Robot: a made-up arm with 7 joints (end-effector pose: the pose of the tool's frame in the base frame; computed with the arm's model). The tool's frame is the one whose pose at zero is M. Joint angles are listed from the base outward.
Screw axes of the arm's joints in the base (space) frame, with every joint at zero. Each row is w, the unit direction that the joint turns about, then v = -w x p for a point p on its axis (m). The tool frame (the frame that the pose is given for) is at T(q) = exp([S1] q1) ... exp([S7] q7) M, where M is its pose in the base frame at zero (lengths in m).
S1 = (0, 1, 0, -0.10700, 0.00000, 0.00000)
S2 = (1, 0, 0, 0.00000, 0.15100, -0.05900)
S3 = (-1, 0, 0, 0.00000, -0.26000, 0.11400)
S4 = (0, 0, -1, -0.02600, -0.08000, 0.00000)
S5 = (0, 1, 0, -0.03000, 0.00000, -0.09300)
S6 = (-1, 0, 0, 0.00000, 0.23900, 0.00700)
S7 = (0, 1, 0, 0.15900, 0.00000, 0.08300)
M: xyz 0.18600 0.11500 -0.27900 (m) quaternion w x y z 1 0 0 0
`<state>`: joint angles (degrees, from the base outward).
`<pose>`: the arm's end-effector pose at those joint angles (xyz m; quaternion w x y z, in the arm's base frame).
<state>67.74 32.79 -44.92 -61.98 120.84 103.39 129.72</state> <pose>-0.3129 0.0066 0.2774 0.2108 -0.8375 0.3491 0.3638</pose>
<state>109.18 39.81 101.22 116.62 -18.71 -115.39 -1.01</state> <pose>0.3904 -0.3854 0.2288 0.9894 0.1149 -0.0688 -0.0564</pose>
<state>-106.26 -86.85 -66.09 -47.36 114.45 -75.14 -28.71</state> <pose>0.3855 -0.2839 -0.0582 0.8535 0.2093 -0.2906 -0.3785</pose>
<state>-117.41 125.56 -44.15 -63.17 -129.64 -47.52 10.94</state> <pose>0.1581 -0.0380 0.0023 0.7929 -0.5942 -0.1127 0.0741</pose>
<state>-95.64 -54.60 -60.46 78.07 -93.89 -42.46 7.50</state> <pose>-0.0877 -0.0909 0.1547 0.0143 0.0541 -0.9517 -0.3019</pose>
